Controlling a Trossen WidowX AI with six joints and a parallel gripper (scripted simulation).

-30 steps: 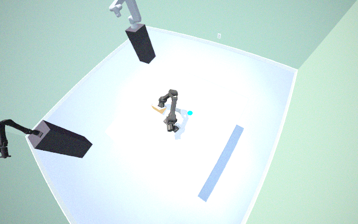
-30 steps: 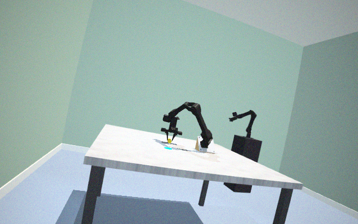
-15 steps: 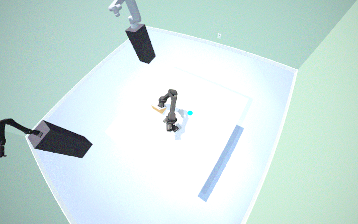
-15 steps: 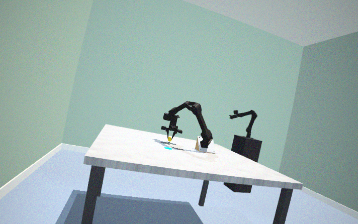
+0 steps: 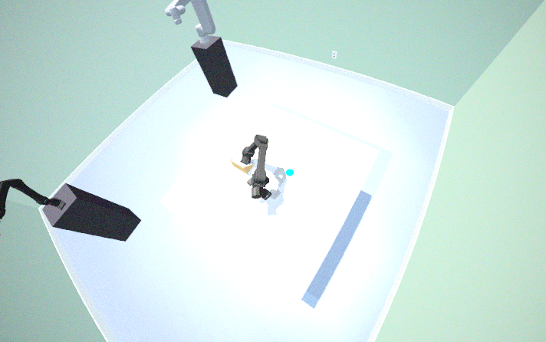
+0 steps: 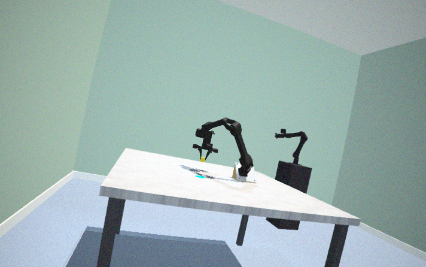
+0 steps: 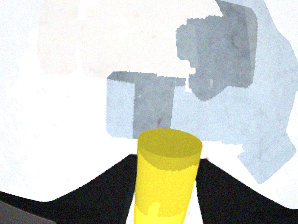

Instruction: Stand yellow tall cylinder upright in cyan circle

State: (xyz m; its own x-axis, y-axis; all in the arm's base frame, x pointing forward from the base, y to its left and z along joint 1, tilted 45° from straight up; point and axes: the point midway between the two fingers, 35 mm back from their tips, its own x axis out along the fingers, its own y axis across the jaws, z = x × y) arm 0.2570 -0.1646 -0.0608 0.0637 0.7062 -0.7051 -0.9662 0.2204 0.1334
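Now: the cyan circle 80 mm ahead of my gripper tip, 260 mm to the left of it and 80 mm below it. The rest, counted from my gripper tip: yellow cylinder (20 mm to the right).
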